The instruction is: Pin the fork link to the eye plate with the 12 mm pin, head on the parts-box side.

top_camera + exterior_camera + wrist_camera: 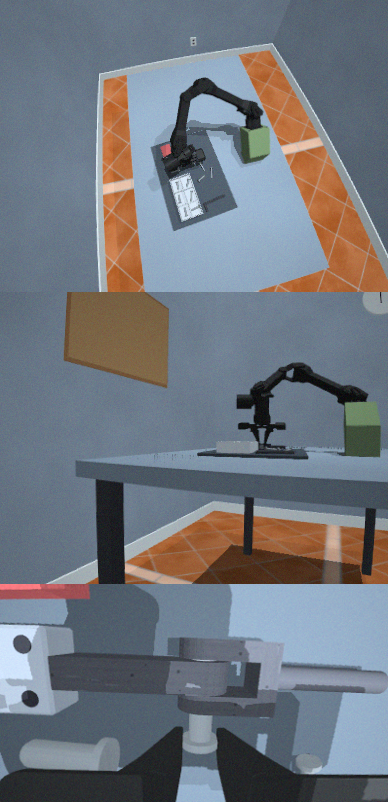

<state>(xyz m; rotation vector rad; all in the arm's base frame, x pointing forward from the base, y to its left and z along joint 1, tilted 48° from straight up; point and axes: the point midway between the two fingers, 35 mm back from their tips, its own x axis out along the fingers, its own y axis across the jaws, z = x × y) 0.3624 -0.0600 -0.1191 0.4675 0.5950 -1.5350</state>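
Now: hand 30 mm to the left of the eye plate, 30 mm above it and 20 mm short of it. From my hand the other things lie so: thick headed pin: 70 mm ahead, 30 mm below, 20 mm to the left; dark mat: 60 mm to the left, 50 mm below; thin headed pin: 70 mm behind, 40 mm to the left, 40 mm below.
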